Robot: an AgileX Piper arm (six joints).
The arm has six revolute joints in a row. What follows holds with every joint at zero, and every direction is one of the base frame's.
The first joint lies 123 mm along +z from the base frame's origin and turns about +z.
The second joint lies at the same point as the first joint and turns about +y.
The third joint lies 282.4 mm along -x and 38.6 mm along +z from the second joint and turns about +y.
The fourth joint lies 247.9 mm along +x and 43.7 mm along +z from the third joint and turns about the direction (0.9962, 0, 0.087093).
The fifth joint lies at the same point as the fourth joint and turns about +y.
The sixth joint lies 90.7 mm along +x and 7.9 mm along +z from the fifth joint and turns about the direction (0.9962, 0, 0.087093).
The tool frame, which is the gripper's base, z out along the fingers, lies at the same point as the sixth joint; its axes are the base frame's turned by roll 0, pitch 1.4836 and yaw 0 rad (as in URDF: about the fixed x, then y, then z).
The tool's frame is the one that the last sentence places.
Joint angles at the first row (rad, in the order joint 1, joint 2, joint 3, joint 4, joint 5, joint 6):
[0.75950, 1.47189, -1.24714, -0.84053, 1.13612, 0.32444]
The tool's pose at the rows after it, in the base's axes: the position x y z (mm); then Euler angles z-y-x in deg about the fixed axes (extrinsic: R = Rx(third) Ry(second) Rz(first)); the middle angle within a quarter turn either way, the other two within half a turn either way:
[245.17 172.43 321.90 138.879 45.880 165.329]
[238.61 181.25 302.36 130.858 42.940 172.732]
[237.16 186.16 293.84 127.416 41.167 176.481]
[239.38 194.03 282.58 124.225 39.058 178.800]
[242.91 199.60 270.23 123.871 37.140 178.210]
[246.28 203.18 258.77 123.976 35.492 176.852]
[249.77 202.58 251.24 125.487 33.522 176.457]
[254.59 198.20 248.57 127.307 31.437 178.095]
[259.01 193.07 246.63 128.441 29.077 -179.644]
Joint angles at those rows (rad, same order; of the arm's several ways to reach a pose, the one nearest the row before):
[0.80898, 1.47007, -1.19758, -0.82343, 1.06362, 0.28045]
[0.82117, 1.47200, -1.14054, -0.74523, 0.97613, 0.23409]
[0.82116, 1.47898, -1.12276, -0.69619, 0.92793, 0.20272]
[0.82118, 1.50967, -1.11913, -0.65394, 0.88889, 0.16405]
[0.82115, 1.54829, -1.11912, -0.63809, 0.87941, 0.15944]
[0.81994, 1.58401, -1.11914, -0.63180, 0.87941, 0.15856]
[0.80456, 1.60427, -1.11912, -0.60060, 0.87465, 0.15743]
[0.76993, 1.60775, -1.12002, -0.53500, 0.85112, 0.13375]
[0.73101, 1.60778, -1.12002, -0.45061, 0.82671, 0.08339]

